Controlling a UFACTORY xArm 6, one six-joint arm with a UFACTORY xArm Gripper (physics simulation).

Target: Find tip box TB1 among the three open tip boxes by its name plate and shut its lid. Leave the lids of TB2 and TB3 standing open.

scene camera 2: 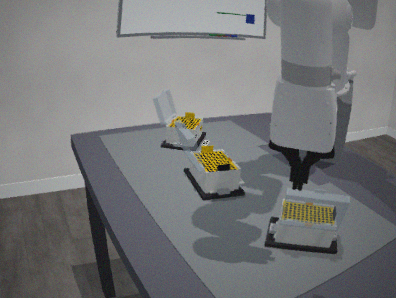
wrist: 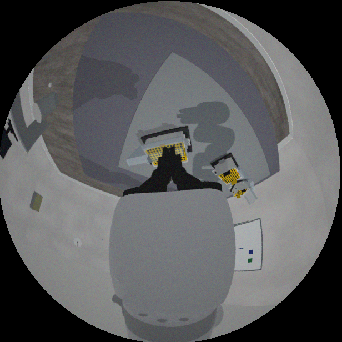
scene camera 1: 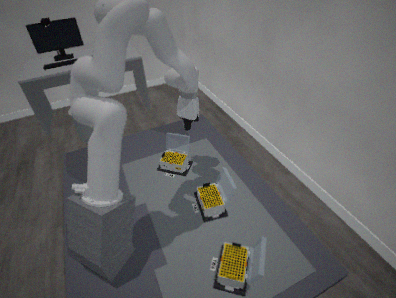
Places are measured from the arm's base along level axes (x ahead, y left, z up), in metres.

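Pixels of known places: gripper, between the fingertips: (scene camera 2: 298,185) (scene camera 1: 187,129); arm's base, origin of its link: (scene camera 1: 102,196).
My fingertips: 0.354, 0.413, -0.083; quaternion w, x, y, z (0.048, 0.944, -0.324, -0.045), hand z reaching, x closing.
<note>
For each thing: its top centre in the pictures, then the offset to it from my fingertips, as dx, dy, dz. Level surfaces: height alone.
- middle box, centre of its top: (scene camera 2: 219,157) (scene camera 1: 207,195) +0.009, -0.345, -0.101
- third box, centre of its top: (scene camera 2: 185,117) (scene camera 1: 234,259) +0.025, -0.630, -0.093
- grey mat, height of its surface: dz -0.167
Three tip boxes with yellow racks stand with clear lids open; their name plates are too blurred to read surely. One box (scene camera 1: 173,159) (scene camera 2: 307,230) (wrist: 175,150) is at the far end in scene camera 1, its lid (scene camera 1: 178,142) (scene camera 2: 322,198) (wrist: 136,159) upright. The middle box (scene camera 1: 210,198) (scene camera 2: 216,175) (wrist: 228,173) has its lid (scene camera 1: 229,178) (scene camera 2: 186,135) leaning back. The third box (scene camera 1: 234,264) (scene camera 2: 188,123) has its lid (scene camera 1: 262,256) (scene camera 2: 165,107) up. My gripper (scene camera 1: 188,128) (scene camera 2: 297,187) (wrist: 170,154) is shut and empty, near the first lid's top edge; contact cannot be told.
The boxes stand on a grey mat (scene camera 1: 285,250) (scene camera 2: 150,170) (wrist: 167,75) on the table. The middle box stands between the other two. A side desk (scene camera 1: 55,80) with a monitor (scene camera 1: 55,35) is behind the arm. A whiteboard (scene camera 2: 190,17) (wrist: 248,235) hangs on the wall.
</note>
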